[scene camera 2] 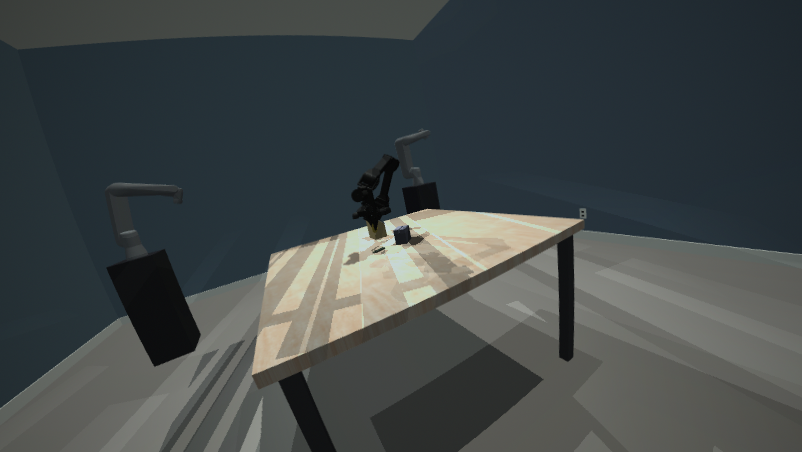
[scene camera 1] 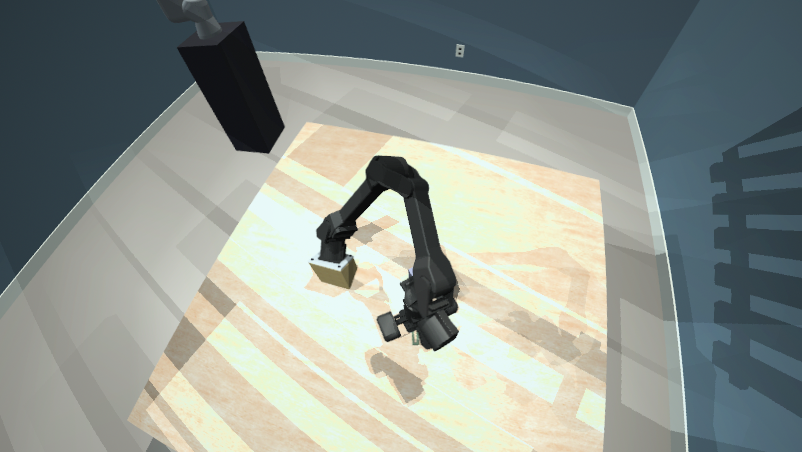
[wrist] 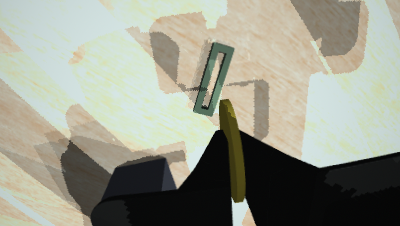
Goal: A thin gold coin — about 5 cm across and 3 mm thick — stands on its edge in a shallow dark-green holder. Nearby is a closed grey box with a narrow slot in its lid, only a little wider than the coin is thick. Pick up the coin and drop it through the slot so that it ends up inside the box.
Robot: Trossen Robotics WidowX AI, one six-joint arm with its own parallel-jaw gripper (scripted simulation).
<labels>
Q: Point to a gold coin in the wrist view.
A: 228, 122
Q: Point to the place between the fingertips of my gripper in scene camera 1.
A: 417, 323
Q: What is my gripper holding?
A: A gold coin.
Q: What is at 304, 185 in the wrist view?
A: My gripper.
</labels>
